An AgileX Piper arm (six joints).
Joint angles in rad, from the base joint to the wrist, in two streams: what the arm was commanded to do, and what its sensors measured. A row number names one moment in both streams.
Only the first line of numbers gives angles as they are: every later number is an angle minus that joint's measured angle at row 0.
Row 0, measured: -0.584 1.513 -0.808 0.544 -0.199 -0.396
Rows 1 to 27, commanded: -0.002 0.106 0.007 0.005 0.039 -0.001; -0.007 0.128 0.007 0.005 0.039 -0.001; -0.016 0.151 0.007 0.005 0.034 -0.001; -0.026 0.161 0.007 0.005 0.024 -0.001; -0.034 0.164 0.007 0.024 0.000 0.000; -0.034 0.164 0.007 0.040 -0.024 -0.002; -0.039 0.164 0.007 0.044 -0.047 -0.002; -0.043 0.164 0.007 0.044 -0.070 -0.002; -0.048 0.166 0.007 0.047 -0.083 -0.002; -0.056 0.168 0.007 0.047 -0.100 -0.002; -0.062 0.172 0.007 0.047 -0.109 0.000; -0.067 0.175 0.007 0.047 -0.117 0.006; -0.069 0.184 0.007 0.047 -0.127 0.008; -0.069 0.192 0.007 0.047 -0.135 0.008; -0.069 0.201 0.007 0.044 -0.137 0.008; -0.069 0.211 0.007 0.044 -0.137 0.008; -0.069 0.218 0.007 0.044 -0.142 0.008; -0.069 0.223 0.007 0.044 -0.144 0.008; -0.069 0.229 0.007 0.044 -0.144 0.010; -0.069 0.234 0.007 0.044 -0.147 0.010; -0.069 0.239 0.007 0.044 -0.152 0.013; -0.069 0.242 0.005 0.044 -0.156 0.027; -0.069 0.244 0.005 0.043 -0.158 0.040; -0.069 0.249 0.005 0.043 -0.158 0.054; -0.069 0.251 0.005 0.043 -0.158 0.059; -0.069 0.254 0.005 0.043 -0.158 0.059; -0.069 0.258 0.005 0.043 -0.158 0.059
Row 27, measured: -0.067 0.244 0.004 0.040 -0.138 0.039
